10 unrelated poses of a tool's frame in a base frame.
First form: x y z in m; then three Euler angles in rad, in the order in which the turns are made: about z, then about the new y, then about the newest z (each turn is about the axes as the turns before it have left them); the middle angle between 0 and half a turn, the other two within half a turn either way.
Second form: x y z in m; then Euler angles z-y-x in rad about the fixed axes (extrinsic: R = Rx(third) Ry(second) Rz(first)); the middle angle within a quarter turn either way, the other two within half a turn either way. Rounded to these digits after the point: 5 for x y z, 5 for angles.
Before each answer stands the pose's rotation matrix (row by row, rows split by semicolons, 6 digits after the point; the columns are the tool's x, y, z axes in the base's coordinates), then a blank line. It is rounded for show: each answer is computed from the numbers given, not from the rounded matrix.
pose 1, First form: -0.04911 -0.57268 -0.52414 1.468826 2.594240 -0.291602
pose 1, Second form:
0.202741 -0.977798 0.052976; -0.842873 -0.146715 0.517725; -0.498458 -0.149616 -0.853905

-0.04911 -0.57268 -0.52414 1.36635 0.05300 -2.59655
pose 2, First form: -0.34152 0.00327 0.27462 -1.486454 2.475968 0.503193
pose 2, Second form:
0.422465 0.904885 0.052024; 0.727213 -0.304137 -0.615355; -0.541003 0.297798 -0.786531

-0.34152 0.00327 0.27462 -1.13400 0.05205 2.47770
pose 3, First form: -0.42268 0.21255 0.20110 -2.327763 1.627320 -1.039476
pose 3, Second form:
-0.607052 0.401758 -0.685623; 0.612855 -0.312537 -0.725761; -0.505863 -0.860762 -0.056494

-0.42268 0.21255 0.20110 -2.55695 -0.75546 1.64848
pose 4, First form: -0.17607 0.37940 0.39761 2.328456 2.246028 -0.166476
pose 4, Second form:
0.544007 -0.645220 -0.536420; -0.333929 -0.752968 0.567037; -0.769771 -0.129345 -0.625078

-0.17607 0.37940 0.39761 0.87030 -0.56619 -2.40484
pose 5, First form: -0.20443 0.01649 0.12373 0.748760 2.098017 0.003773
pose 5, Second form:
-0.371128 -0.679336 0.633062; -0.339732 0.733821 0.588294; -0.864203 0.003261 -0.503133

-0.20443 0.01649 0.12373 2.07080 0.68550 -2.27833
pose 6, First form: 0.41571 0.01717 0.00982 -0.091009 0.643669 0.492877
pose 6, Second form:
0.744778 -0.296850 0.597651; 0.407159 0.911727 -0.054542; -0.528703 0.283961 0.799899

0.41571 0.01717 0.00982 0.37928 0.64057 0.06808
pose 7, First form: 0.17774 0.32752 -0.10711 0.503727 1.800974 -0.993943
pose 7, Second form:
0.295610 -0.430734 0.852691; -0.794134 0.385340 0.469962; -0.531005 -0.816077 -0.228151

0.17774 0.32752 -0.10711 0.96933 1.02112 -2.02275
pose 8, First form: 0.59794 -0.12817 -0.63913 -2.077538 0.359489 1.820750
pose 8, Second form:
0.959537 0.223915 -0.170737; -0.267800 0.913058 -0.307586; 0.087020 0.340863 0.936077

0.59794 -0.12817 -0.63913 -0.22926 -0.17158 0.31748
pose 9, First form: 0.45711 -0.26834 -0.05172 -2.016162 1.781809 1.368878
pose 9, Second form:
0.902214 0.092591 -0.421233; -0.384128 -0.271573 -0.882436; -0.196101 0.957954 -0.209450

0.45711 -0.26834 -0.05172 -0.10227 -0.43480 1.80384
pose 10, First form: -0.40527 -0.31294 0.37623 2.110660 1.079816 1.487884
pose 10, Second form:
-0.874903 0.170484 -0.453299; -0.478759 -0.445615 0.756450; -0.073034 0.878842 0.471491

-0.40527 -0.31294 0.37623 -2.94914 -0.47046 -1.01343
